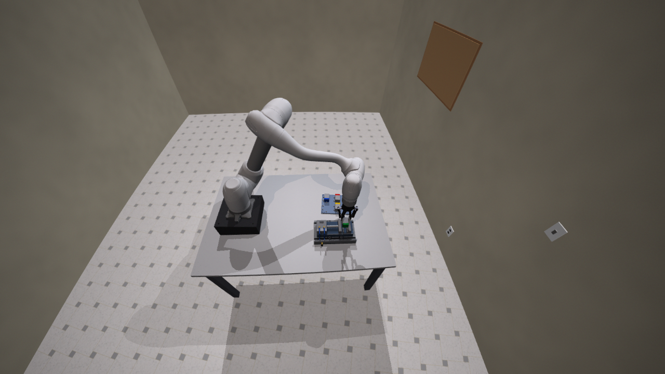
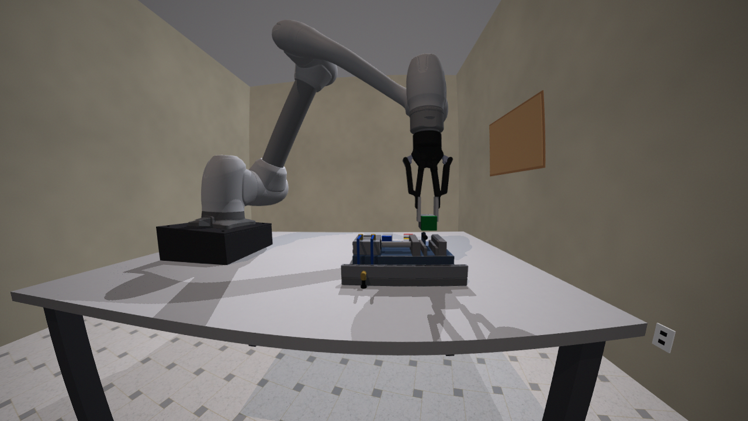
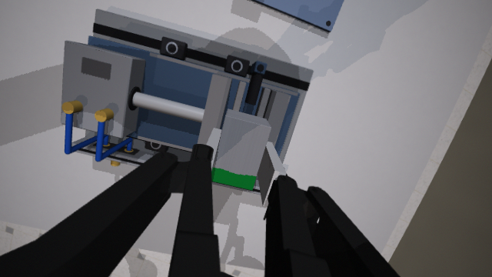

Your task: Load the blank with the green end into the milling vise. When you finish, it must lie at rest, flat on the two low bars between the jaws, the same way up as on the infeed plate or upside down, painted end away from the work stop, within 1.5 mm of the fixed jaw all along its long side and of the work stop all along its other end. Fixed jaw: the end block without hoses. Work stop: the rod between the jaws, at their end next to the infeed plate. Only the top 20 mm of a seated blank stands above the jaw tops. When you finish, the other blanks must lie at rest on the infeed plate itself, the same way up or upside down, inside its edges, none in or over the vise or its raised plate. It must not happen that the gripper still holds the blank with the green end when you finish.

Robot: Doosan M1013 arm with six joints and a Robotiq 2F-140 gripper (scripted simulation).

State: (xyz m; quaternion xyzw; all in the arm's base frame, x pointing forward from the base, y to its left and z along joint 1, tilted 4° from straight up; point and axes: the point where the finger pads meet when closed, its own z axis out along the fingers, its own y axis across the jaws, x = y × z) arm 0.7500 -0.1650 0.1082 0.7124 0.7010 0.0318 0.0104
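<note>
My hand is 3 cm short of the fixed jaw, 1 cm to the right of it and 10 cm above it. Also, from my hand: green-ended blank: 3 cm below; moving jaw: 3 cm behind, 1 cm to the left, 10 cm below; black work stop rod: 5 cm to the left, 9 cm below.
</note>
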